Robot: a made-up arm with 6 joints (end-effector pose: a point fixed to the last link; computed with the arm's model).
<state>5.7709 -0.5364 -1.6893 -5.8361 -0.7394 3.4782</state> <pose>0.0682 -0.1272 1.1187 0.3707 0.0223 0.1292</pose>
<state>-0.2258 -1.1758 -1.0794 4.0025 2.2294 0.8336</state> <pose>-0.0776 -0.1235 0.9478 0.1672 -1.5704 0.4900</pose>
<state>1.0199 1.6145 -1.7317 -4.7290 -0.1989 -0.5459</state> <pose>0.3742 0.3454 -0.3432 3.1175 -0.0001 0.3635</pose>
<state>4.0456 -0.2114 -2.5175 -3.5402 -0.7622 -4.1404</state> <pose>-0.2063 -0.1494 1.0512 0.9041 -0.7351 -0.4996</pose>
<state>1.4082 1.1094 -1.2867 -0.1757 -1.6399 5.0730</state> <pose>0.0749 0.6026 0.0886 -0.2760 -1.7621 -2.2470</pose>
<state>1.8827 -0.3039 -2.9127 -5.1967 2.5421 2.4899</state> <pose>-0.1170 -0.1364 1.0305 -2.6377 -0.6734 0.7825</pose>
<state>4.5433 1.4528 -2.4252 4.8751 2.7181 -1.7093</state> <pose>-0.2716 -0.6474 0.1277 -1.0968 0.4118 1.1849</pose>
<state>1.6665 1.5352 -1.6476 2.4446 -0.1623 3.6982</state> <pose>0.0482 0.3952 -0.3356 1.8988 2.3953 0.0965</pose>
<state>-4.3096 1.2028 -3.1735 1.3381 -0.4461 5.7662</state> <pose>-0.1549 0.7676 0.7039 -1.0993 -0.2567 -0.5610</pose>
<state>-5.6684 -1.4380 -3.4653 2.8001 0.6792 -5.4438</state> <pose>-0.7549 -0.5319 0.1716 -0.0434 -2.4085 0.3006</pose>
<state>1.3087 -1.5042 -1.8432 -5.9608 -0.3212 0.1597</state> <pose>-0.1280 -0.6622 0.8863 0.4594 0.3214 -1.3078</pose>
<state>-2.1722 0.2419 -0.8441 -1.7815 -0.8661 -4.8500</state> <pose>-0.1137 -0.4793 0.2402 1.9497 -1.9153 1.3035</pose>
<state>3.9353 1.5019 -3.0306 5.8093 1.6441 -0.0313</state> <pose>-0.6717 -0.5848 0.2098 1.1852 -2.7365 -0.7336</pose>
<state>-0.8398 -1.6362 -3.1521 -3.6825 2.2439 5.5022</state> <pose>-0.4414 0.6323 0.0428 0.2620 2.2330 -0.1984</pose>
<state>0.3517 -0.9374 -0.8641 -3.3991 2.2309 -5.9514</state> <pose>0.1455 0.1027 0.9174 -0.2568 -0.9078 0.6900</pose>
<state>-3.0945 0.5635 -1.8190 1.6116 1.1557 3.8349</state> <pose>-0.8462 -0.1256 0.4452 1.3091 -1.0579 0.4825</pose>
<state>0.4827 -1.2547 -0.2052 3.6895 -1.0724 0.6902</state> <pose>0.0873 0.1511 0.3605 0.5568 2.9041 0.9903</pose>
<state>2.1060 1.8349 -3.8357 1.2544 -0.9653 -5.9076</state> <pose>-0.1773 0.6369 0.4976 -0.9123 0.5813 0.0282</pose>
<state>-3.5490 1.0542 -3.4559 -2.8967 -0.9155 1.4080</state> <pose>-0.6340 0.2256 0.7015 1.1441 -1.4214 -1.3252</pose>
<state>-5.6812 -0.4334 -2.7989 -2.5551 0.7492 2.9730</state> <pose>-0.2060 -0.1519 1.2484 0.8056 0.5755 -1.9609</pose>
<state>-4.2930 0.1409 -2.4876 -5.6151 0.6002 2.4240</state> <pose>-0.1916 0.4475 1.1423 -1.4898 0.4113 1.7618</pose>
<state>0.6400 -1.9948 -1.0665 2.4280 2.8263 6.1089</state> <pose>-0.4628 -0.2215 0.6075 0.1274 -2.7592 0.0074</pose>
